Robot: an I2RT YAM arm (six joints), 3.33 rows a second.
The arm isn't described. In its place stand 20 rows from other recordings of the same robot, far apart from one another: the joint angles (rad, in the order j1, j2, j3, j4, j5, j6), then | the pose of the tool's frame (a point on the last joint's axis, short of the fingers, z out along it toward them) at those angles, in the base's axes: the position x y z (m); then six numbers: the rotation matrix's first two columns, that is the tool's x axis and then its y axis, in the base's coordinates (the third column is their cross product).
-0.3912, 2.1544, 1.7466, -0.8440, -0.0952, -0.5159 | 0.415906 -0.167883 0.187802 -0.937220 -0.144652 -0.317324 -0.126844 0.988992 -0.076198
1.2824, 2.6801, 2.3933, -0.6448, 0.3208, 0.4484 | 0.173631 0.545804 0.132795 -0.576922 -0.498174 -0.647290 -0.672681 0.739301 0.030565
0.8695, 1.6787, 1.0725, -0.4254, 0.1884, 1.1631 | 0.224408 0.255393 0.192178 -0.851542 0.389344 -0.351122 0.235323 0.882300 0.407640
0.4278, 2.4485, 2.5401, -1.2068, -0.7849, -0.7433 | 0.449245 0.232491 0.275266 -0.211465 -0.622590 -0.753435 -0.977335 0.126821 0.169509
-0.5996, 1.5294, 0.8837, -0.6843, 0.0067, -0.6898 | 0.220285 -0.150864 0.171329 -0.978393 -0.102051 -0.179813 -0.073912 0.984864 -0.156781
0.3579, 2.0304, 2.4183, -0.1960, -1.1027, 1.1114 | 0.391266 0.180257 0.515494 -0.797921 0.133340 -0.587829 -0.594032 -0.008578 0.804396
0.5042, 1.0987, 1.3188, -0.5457, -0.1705, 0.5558 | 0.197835 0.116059 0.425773 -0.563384 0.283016 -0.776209 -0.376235 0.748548 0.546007
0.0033, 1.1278, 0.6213, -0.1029, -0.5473, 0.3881 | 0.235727 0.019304 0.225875 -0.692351 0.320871 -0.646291 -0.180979 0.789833 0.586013
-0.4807, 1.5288, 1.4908, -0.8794, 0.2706, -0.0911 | 0.280979 -0.157263 0.341921 -0.754762 0.294741 -0.586057 0.523158 0.809439 -0.266672
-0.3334, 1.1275, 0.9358, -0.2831, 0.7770, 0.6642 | 0.225323 -0.104451 0.318772 0.166917 0.407331 -0.897897 0.914005 0.277611 0.295850
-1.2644, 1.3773, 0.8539, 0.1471, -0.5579, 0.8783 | 0.110971 -0.288290 0.263792 0.437472 0.781943 -0.444054 0.506916 0.193428 0.840013
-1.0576, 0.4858, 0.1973, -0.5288, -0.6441, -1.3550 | 0.071940 -0.084111 0.149853 -0.560112 -0.597061 -0.574276 -0.243781 0.781320 -0.574552
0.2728, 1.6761, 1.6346, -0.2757, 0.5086, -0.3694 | 0.384945 0.089697 0.393043 -0.356015 -0.427070 -0.831183 0.087594 0.870293 -0.484683
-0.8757, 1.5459, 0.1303, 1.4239, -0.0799, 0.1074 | 0.143121 -0.167184 0.145548 0.081867 0.068667 -0.994275 0.709739 0.696363 0.106531
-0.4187, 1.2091, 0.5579, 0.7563, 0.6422, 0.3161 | 0.228645 -0.125089 0.270391 0.361476 0.111606 -0.925678 0.796888 0.478441 0.368868
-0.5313, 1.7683, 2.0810, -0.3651, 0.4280, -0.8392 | 0.331084 -0.211705 0.499256 -0.639070 -0.409675 -0.650965 0.513070 0.403467 -0.757610
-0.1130, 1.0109, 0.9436, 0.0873, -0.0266, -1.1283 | 0.236424 -0.025877 0.382771 -0.069477 -0.901280 -0.427630 0.054910 0.424561 -0.903733
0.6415, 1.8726, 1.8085, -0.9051, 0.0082, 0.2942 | 0.327737 0.244415 0.319395 -0.804591 -0.239018 -0.543603 -0.377571 0.912463 0.157644
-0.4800, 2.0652, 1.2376, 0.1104, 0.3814, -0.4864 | 0.380520 -0.213042 0.135735 -0.832044 -0.055961 -0.551880 0.326332 0.755141 -0.568568
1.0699, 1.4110, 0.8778, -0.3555, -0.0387, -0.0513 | 0.137360 0.253771 0.216222 -0.326730 -0.703505 -0.631132 -0.906155 0.422940 -0.002332
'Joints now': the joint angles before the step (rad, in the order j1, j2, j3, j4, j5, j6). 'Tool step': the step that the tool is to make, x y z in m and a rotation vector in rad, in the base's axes. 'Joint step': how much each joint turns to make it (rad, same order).
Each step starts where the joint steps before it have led.
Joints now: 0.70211 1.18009 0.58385 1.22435 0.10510 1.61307
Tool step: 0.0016 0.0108 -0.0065 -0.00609 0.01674 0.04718
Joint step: 0.02673 0.04278 0.00456 0.01991 -0.01295 0.01714
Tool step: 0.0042 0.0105 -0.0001 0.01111 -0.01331 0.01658
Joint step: 0.01942 0.05565 0.02852 0.04466 0.00188 -0.00226
